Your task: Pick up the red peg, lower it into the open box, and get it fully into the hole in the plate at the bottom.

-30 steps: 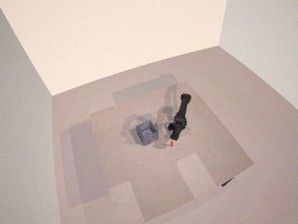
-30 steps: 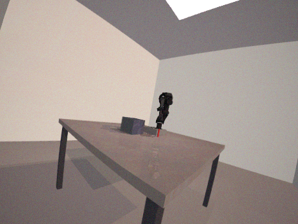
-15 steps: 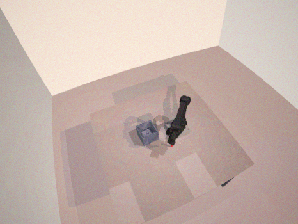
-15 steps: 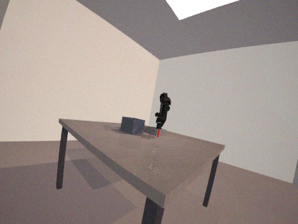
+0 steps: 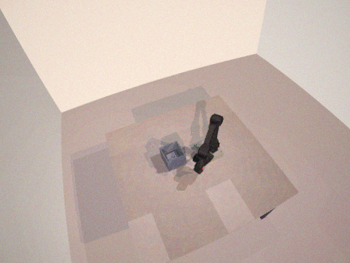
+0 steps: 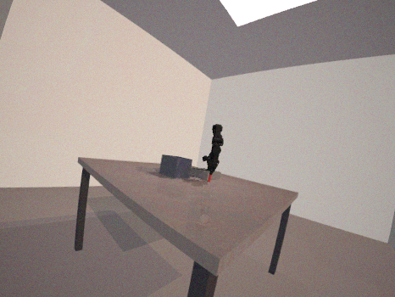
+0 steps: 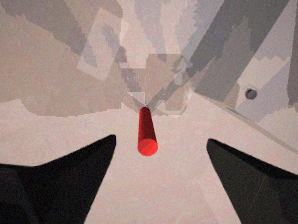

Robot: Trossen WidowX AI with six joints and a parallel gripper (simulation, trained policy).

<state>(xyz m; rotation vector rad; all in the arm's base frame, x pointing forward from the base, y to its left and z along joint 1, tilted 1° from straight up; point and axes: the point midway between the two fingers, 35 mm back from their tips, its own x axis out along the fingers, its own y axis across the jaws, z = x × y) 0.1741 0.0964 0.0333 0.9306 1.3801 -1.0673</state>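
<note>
My gripper tip is now 10 mm short of the red peg and 20 mm above it.
</note>
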